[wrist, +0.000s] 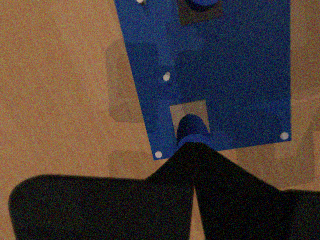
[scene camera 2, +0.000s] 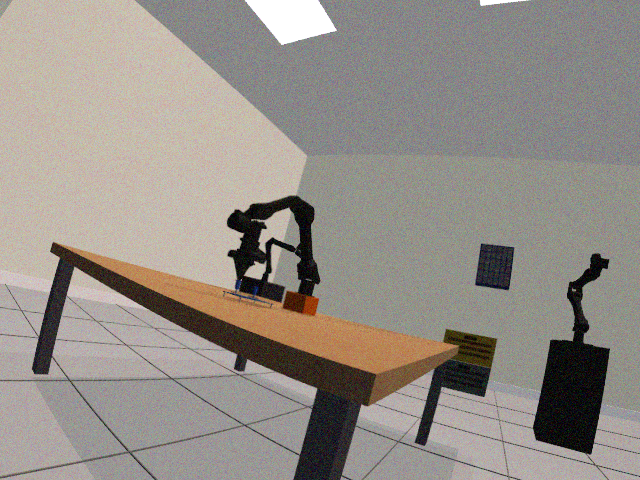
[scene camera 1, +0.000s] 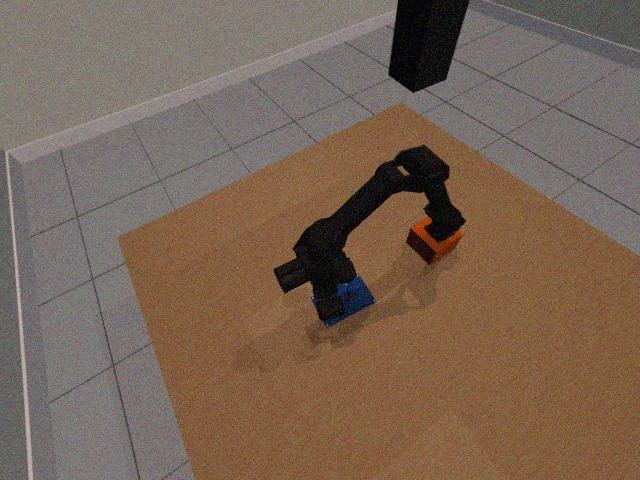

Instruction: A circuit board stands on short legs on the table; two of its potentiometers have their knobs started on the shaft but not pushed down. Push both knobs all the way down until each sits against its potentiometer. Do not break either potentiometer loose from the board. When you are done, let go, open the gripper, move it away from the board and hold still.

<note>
I see my gripper (scene camera 1: 324,294) and a blue knob (wrist: 191,128).
My gripper shows as well in the wrist view (wrist: 193,151) and in scene camera 2 (scene camera 2: 238,280).
</note>
